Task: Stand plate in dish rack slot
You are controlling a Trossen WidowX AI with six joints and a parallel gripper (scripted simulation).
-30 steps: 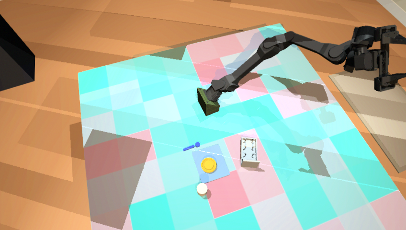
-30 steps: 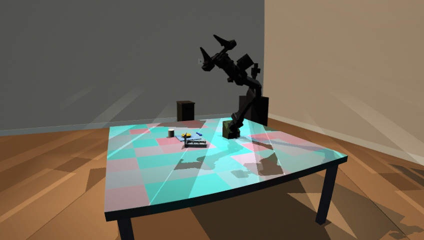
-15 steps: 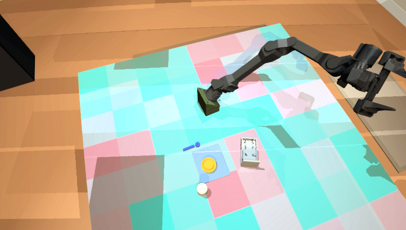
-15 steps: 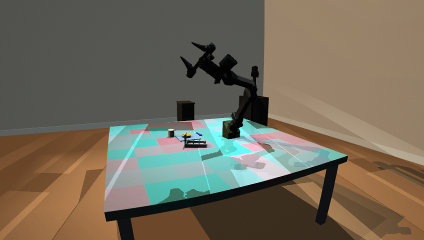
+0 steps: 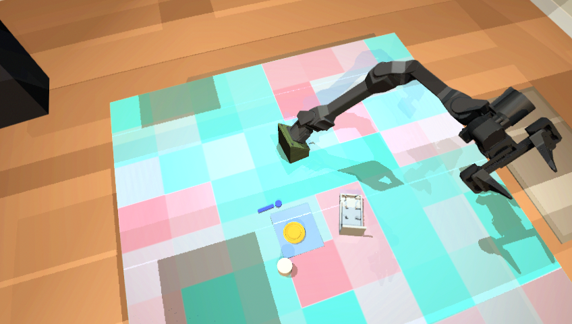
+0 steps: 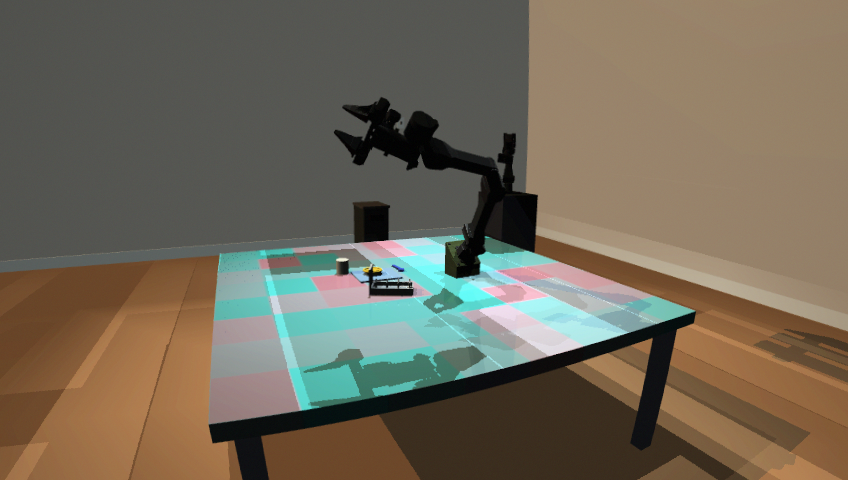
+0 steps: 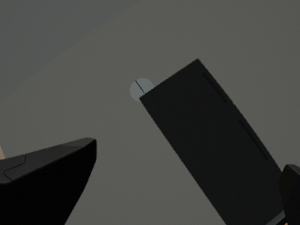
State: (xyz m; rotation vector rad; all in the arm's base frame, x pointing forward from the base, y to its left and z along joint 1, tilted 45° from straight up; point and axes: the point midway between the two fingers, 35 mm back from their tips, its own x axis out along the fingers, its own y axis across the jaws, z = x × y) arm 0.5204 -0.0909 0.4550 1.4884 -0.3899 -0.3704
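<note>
Now: gripper tip 220 mm past the yellow plate, 360 mm to the left of it and 500 mm above it. From my gripper tip the other things lie so: cup: 120 mm behind, 430 mm to the right, 490 mm below; dish rack: 210 mm behind, 170 mm to the right, 490 mm below; light blue mat: 220 mm behind, 350 mm to the right, 510 mm below.
</note>
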